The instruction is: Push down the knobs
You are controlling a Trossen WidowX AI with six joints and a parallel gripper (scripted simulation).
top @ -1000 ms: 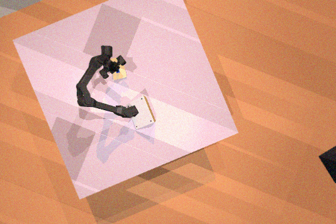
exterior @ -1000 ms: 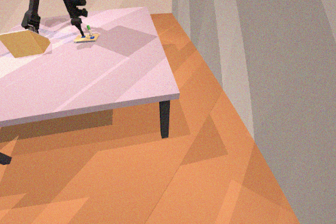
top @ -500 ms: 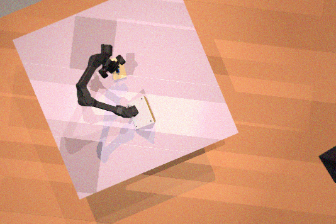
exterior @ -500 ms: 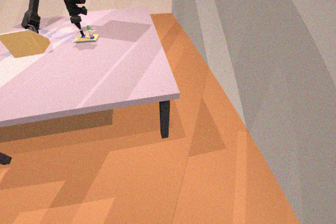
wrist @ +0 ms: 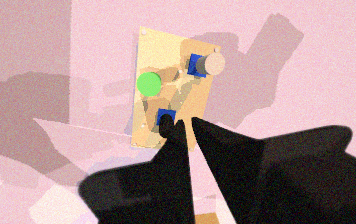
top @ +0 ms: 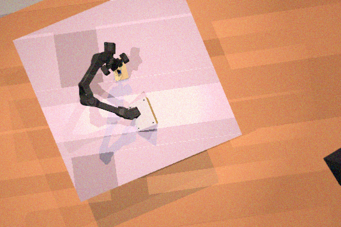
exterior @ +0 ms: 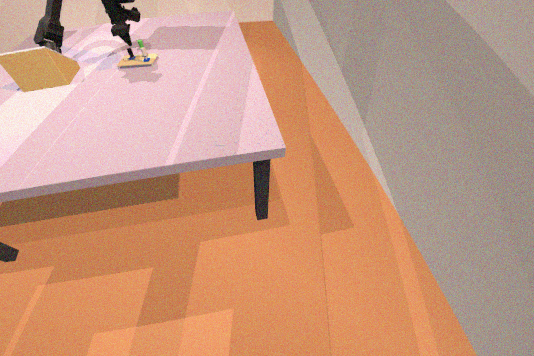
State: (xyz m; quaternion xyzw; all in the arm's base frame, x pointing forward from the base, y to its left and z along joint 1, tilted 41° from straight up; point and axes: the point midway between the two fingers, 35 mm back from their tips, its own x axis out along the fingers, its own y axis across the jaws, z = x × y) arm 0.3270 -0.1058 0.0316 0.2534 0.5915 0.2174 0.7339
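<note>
The green knob lies 4 cm ahead of my gripper tip, 3 cm to the left of it and 2 cm below it. Round my gripper tip: black knob 4 cm below, 2 cm to the left, 2 cm behind.
</note>
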